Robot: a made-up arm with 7 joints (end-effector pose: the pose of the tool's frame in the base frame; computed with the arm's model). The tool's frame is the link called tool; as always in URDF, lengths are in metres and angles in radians. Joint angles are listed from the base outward.
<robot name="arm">
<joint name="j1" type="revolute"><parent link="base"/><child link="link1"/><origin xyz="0.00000 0.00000 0.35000" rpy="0.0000 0.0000 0.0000"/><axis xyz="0 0 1"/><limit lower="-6.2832" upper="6.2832"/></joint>
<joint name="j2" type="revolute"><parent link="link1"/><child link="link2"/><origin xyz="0.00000 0.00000 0.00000" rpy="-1.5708 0.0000 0.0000"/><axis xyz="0 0 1"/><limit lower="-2.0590" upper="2.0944"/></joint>
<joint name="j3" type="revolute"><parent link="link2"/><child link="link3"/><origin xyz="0.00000 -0.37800 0.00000" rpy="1.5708 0.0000 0.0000"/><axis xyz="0 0 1"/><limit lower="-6.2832" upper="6.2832"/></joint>
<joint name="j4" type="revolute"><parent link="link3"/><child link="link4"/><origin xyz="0.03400 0.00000 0.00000" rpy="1.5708 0.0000 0.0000"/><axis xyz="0 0 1"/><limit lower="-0.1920" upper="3.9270"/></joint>
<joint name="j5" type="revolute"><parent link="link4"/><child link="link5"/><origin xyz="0.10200 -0.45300 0.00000" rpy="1.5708 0.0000 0.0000"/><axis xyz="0 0 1"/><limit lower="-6.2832" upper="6.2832"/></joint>
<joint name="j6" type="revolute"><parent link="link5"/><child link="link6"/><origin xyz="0.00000 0.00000 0.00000" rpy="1.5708 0.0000 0.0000"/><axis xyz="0 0 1"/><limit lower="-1.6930" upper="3.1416"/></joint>
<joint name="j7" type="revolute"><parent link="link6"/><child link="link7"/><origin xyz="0.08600 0.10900 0.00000" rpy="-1.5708 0.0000 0.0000"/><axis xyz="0 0 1"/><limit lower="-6.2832" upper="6.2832"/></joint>
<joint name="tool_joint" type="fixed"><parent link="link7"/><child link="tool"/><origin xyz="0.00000 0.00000 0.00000" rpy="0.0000 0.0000 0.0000"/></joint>
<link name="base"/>
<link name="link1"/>
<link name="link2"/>
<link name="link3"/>
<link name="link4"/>
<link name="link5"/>
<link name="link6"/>
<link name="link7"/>
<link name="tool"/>
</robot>
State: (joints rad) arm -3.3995 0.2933 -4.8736 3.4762 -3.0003 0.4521 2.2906
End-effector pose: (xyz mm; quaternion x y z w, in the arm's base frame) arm -159.6 274.0 1233.0 -0.3836 0.0810 0.1521 0.9073
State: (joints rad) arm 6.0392 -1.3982 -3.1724 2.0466 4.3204 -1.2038 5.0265
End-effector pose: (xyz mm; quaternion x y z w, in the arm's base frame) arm -675.5 53.9 80.6 0.8688 0.0935 -0.1330 0.4676
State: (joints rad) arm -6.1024 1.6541 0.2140 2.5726 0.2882 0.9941 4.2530
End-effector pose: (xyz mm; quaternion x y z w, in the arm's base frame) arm 847.3 232.0 -13.5 -0.5131 -0.8278 -0.1504 0.1697
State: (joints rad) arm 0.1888 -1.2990 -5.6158 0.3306 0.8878 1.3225 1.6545
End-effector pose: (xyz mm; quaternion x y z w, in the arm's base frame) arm 134.9 243.8 472.5 -0.7856 0.5946 0.0432 0.1655
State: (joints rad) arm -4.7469 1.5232 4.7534 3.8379 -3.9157 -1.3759 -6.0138
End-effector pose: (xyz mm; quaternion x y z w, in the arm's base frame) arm -199.7 670.3 477.3 -0.3540 0.1633 -0.2413 0.8887
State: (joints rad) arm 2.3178 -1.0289 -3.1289 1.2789 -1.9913 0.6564 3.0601
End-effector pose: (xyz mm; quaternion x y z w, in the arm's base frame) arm 405.1 -423.5 -32.5 0.5122 -0.7705 0.2824 0.2535
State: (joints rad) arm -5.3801 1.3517 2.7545 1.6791 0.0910 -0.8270 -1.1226
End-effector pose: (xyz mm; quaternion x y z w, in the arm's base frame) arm 196.9 554.4 914.0 -0.3946 0.0327 -0.1650 0.9033
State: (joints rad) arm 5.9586 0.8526 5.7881 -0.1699 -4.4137 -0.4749 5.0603
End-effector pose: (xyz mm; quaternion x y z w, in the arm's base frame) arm -162.3 -63.3 295.9 0.6239 -0.4688 -0.5234 0.3422
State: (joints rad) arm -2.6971 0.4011 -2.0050 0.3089 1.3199 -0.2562 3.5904
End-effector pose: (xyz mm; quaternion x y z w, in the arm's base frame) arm 120.5 329.5 354.2 0.0817 0.9144 0.2946 0.2653
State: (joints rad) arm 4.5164 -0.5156 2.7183 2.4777 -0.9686 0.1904 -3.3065
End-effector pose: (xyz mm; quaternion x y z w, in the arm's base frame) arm 200.9 666.9 1011.1 -0.5122 0.2630 -0.1548 0.8028
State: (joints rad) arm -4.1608 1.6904 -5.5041 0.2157 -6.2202 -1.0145 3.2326
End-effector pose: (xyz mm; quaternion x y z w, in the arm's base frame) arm -195.8 -155.1 88.1 0.7914 -0.4525 0.0367 0.4094
